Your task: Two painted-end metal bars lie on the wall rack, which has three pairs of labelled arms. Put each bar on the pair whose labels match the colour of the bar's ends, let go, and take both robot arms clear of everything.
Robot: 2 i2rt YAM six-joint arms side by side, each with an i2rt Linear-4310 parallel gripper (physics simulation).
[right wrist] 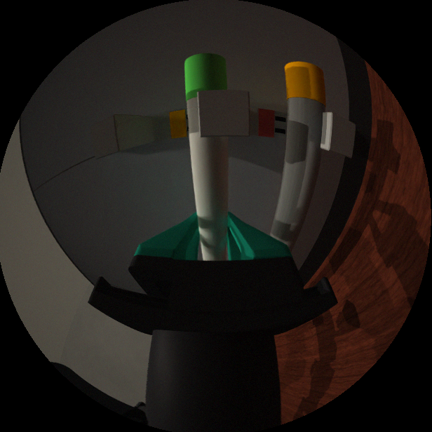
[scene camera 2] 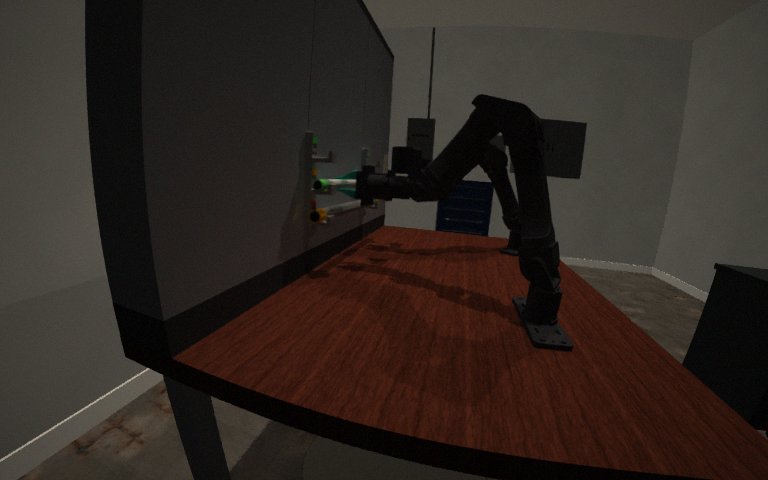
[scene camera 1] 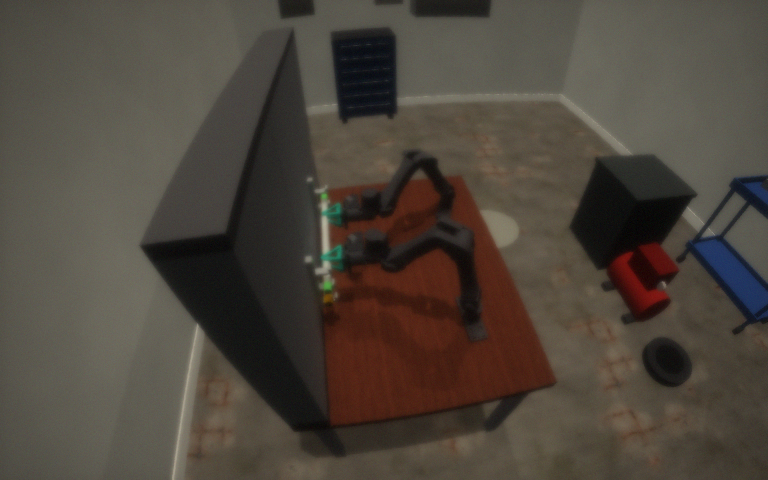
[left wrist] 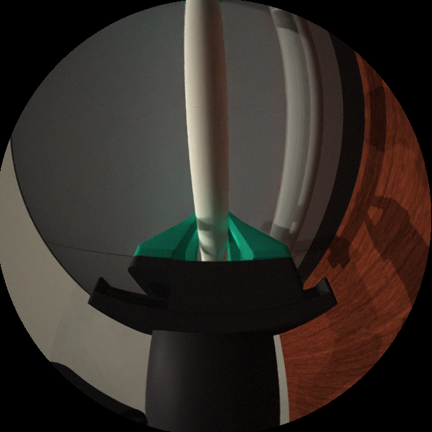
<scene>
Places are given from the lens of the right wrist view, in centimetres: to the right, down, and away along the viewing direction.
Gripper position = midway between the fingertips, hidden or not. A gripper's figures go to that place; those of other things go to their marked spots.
right gripper (right wrist: 212, 217): 0, 0, 13
orange-ended bar (right wrist: 305, 90): 6, -8, 5
green-ended bar (right wrist: 204, 71): 0, -8, 5
</scene>
